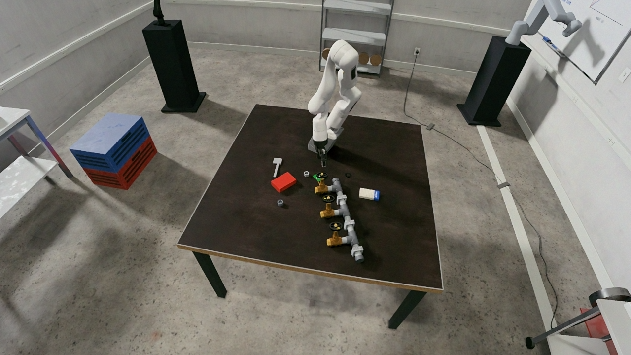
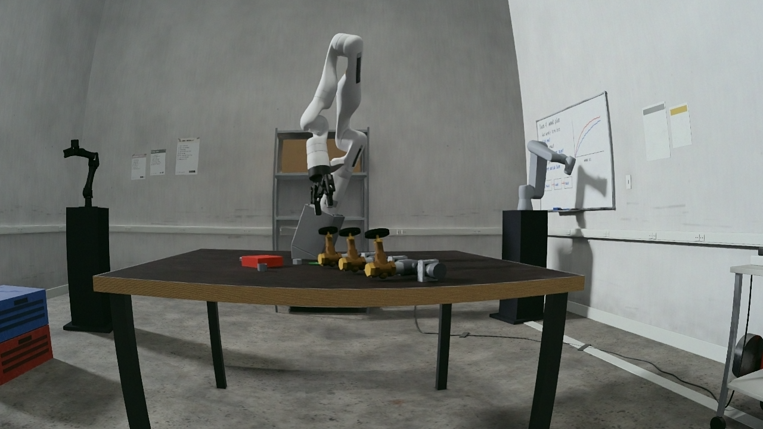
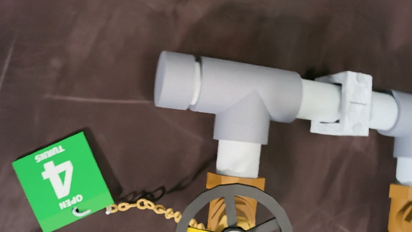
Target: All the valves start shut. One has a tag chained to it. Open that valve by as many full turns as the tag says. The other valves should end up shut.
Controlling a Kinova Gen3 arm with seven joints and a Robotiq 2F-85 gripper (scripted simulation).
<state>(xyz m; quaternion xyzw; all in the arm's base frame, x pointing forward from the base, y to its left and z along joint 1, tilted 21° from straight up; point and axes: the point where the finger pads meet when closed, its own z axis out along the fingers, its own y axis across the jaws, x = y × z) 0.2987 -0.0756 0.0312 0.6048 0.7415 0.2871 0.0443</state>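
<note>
The green tag is 50 mm behind my hand, 10 mm to the right of it and 180 mm below it. From my hand the other things lie so: white-and-blue box (70 mm ahead, 280 mm to the left, 170 mm below); red block (210 mm to the right, 170 mm below); small grey ring (150 mm ahead, 220 mm to the right, 180 mm below).
</note>
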